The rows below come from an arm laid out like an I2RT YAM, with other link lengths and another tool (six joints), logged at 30 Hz.
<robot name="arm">
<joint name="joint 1" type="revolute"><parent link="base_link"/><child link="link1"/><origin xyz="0 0 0.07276" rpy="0 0 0"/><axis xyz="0 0 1"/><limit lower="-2.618" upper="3.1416"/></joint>
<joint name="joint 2" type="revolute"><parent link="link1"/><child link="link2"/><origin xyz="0.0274 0.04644 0.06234" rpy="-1.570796 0 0"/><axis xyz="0 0 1"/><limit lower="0" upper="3.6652"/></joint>
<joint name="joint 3" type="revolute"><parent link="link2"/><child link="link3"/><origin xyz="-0.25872 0 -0.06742" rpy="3.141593 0 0"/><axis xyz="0 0 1"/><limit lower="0" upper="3.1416"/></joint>
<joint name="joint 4" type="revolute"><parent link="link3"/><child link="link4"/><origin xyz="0.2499 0.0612 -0.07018" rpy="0 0 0"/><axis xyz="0 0 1"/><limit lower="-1.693" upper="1.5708"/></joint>
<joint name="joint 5" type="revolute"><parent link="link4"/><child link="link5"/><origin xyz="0.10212 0.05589 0.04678" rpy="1.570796 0 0"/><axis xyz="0 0 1"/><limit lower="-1.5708" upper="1.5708"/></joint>
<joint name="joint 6" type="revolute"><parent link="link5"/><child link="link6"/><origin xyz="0.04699 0 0.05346" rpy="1.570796 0 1.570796"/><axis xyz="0 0 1"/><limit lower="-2.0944" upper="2.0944"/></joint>
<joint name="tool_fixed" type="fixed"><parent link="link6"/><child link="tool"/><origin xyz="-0.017 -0.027 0.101" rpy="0 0.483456 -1.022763"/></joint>
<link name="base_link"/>
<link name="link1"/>
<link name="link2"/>
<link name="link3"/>
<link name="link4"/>
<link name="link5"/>
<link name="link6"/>
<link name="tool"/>
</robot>
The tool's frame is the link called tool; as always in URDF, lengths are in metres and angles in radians.
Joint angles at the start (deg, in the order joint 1, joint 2, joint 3, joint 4, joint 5, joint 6): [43.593, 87.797, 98.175, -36.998, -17.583, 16.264]
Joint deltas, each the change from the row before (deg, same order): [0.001, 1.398, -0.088, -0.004, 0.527, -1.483]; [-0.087, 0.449, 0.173, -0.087, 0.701, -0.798]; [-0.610, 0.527, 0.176, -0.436, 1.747, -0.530]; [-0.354, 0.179, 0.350, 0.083, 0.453, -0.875]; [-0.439, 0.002, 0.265, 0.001, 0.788, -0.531]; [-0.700, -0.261, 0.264, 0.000, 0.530, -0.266]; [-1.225, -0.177, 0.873, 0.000, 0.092, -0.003]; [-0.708, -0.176, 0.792, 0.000, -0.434, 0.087]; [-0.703, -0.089, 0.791, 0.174, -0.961, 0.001]
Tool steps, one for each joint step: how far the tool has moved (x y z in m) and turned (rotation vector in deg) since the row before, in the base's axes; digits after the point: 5 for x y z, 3 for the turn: [0.00539, 0.00443, -0.01224, -1.809, -0.275, 0.184]; [0.00317, 0.00020, -0.00293, -0.821, -0.596, -0.342]; [0.00889, -0.00433, -0.00535, -1.383, -0.413, -1.893]; [0.00353, -0.00181, 0.00145, -0.386, -0.998, -0.337]; [0.00426, -0.00352, 0.00179, -0.352, -0.849, -0.880]; [0.00451, -0.00566, 0.00406, 0.031, -0.757, -1.042]; [0.00699, -0.00823, 0.00852, 0.652, -0.825, -1.305]; [0.00252, -0.00449, 0.00804, 0.815, -0.555, -0.358]; [0.00169, -0.00335, 0.00819, 0.989, -0.554, 0.163]
